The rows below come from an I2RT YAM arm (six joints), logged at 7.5 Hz.
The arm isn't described. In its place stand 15 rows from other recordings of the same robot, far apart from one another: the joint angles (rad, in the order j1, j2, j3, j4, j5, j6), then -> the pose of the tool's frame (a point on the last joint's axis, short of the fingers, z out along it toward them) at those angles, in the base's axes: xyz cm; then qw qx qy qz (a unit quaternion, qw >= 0).
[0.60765 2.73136 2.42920 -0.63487 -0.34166 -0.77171] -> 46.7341 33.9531 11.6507 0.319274 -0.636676 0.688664 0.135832
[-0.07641 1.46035 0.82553 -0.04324 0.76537 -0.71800] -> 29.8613 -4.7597 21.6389 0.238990 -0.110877 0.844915 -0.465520
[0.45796 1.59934 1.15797 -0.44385 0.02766 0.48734] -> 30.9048 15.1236 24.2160 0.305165 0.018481 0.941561 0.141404
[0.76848 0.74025 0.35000 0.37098 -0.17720 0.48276] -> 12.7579 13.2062 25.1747 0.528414 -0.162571 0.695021 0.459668
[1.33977 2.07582 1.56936 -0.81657 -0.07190 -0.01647] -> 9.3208 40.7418 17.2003 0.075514 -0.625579 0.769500 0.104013
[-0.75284 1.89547 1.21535 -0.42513 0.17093 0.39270] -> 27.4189 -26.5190 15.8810 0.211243 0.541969 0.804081 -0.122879
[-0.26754 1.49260 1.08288 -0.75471 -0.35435 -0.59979] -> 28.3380 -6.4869 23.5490 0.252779 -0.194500 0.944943 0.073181
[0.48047 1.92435 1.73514 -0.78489 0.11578 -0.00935] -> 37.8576 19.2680 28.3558 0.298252 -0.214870 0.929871 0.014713
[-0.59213 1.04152 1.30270 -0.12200 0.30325 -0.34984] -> 17.2324 -12.8725 47.7587 0.619716 0.191532 0.630171 -0.426793
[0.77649 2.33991 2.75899 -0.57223 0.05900 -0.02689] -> 36.6184 35.6776 44.0985 0.613687 -0.278999 0.705906 0.217360
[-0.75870 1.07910 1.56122 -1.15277 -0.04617 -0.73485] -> 12.4828 -11.6070 44.4891 0.333295 0.000693 0.900231 -0.280174
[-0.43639 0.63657 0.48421 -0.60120 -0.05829 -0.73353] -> 12.6720 -5.6811 21.7604 0.345902 -0.147231 0.905462 -0.197010
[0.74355 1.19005 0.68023 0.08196 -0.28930 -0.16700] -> 18.7000 18.5767 24.6539 0.478664 -0.436003 0.713262 0.268402
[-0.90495 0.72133 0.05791 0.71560 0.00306 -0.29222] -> 9.9483 -12.6823 18.9958 0.598611 0.208682 0.656029 -0.409564
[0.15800 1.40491 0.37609 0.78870 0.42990 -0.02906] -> 25.6622 2.5863 16.9644 0.612677 0.059316 0.777542 -0.128599
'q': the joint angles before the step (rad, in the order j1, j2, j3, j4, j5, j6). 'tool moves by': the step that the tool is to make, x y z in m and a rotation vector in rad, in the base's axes. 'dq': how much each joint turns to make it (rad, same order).
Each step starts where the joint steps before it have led.
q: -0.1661, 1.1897, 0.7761, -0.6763, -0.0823, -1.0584
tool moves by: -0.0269, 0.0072, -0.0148, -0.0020, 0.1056, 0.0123
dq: 0.0172, -0.0697, -0.0801, -0.0938, 0.0189, -0.0033
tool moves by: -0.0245, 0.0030, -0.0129, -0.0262, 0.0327, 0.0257
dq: 0.0002, -0.0931, -0.0930, -0.0304, 0.0198, -0.0348
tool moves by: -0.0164, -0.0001, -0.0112, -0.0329, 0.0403, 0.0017
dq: -0.0088, -0.0546, -0.0632, -0.0269, 0.0332, -0.0225
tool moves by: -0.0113, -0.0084, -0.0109, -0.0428, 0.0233, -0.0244
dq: -0.0623, -0.0317, -0.0544, 0.0082, 0.0330, -0.0500
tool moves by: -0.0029, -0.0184, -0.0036, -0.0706, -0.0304, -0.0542
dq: -0.1196, -0.0095, -0.0256, 0.0681, 0.0357, -0.0808
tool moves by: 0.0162, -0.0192, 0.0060, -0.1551, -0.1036, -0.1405
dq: -0.0471, 0.0458, 0.0126, 0.1801, 0.1369, 0.0413
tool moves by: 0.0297, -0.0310, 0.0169, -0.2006, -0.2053, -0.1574
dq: -0.0618, 0.0988, 0.0393, 0.3237, 0.1370, 0.0196
